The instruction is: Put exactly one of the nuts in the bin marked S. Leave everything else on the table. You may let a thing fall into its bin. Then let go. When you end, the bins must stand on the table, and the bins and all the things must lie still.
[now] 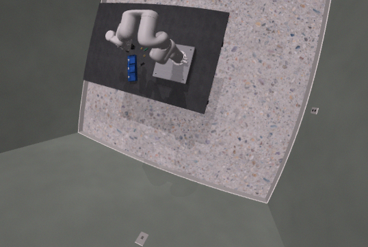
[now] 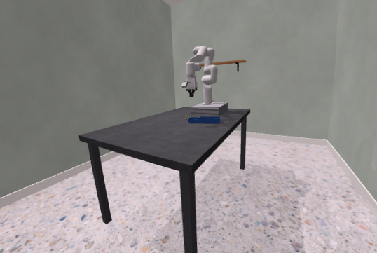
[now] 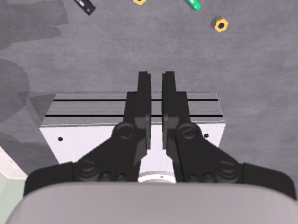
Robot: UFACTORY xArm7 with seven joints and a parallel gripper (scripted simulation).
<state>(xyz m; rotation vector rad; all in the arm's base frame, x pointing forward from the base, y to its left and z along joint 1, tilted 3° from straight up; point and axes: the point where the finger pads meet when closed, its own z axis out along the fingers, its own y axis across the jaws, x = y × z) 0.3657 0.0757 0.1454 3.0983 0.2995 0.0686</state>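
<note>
Right now my hand is 20 cm above the blue bin, 18 cm to the right of it and 6 cm short of it. From my hand the other things lie so: black cylinder (21 cm below, 10 cm to the left, 2 cm behind); then green battery (21 cm below, 4 cm to the right).
</note>
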